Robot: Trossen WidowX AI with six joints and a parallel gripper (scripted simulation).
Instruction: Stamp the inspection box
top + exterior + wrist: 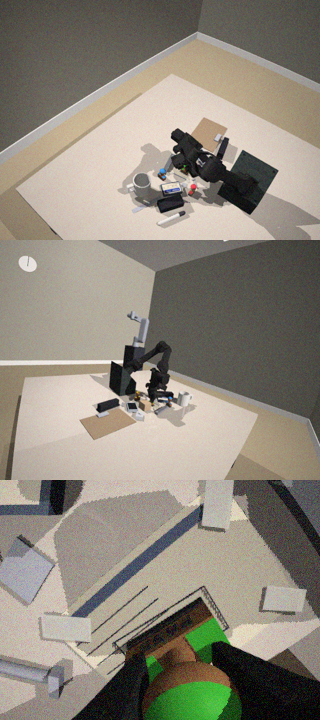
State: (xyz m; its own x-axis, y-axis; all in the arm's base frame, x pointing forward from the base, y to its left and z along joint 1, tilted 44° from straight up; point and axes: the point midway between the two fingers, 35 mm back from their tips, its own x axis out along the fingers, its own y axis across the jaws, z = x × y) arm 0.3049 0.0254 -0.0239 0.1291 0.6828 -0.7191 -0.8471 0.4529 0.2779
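My gripper tip is right at the green stamp. Round my gripper tip: cardboard box (1 cm ahead, 7 cm to the right); white card (1 cm ahead, 1 cm to the left, 3 cm below); grey bar (9 cm ahead, 2 cm below).
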